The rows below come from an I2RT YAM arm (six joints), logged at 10 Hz.
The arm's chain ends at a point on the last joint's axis. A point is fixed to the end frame.
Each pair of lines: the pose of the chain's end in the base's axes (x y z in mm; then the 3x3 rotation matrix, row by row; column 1 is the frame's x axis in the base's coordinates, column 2 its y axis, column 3 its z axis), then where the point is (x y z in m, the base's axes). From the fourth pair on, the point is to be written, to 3 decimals.
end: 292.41, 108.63, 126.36; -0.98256, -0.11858, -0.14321; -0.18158, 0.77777, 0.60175; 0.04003, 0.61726, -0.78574
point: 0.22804 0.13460 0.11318
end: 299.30, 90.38, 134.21; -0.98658, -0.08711, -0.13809; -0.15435, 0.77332, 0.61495; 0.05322, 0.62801, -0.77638
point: 0.23550 0.11831 0.12234
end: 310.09, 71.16, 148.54; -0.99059, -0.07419, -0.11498; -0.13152, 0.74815, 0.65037; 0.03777, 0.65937, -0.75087
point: 0.24713 0.10116 0.13729
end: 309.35, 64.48, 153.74; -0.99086, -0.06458, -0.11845; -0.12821, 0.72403, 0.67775; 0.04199, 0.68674, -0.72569
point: 0.246 0.095 0.144
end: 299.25, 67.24, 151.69; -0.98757, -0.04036, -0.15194; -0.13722, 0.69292, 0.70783; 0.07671, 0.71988, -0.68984
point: 0.236 0.098 0.146
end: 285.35, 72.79, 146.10; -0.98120, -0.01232, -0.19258; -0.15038, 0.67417, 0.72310; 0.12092, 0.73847, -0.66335
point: 0.221 0.103 0.144
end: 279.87, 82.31, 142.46; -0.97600, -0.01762, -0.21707; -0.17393, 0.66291, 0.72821; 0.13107, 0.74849, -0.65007
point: 0.215 0.111 0.142
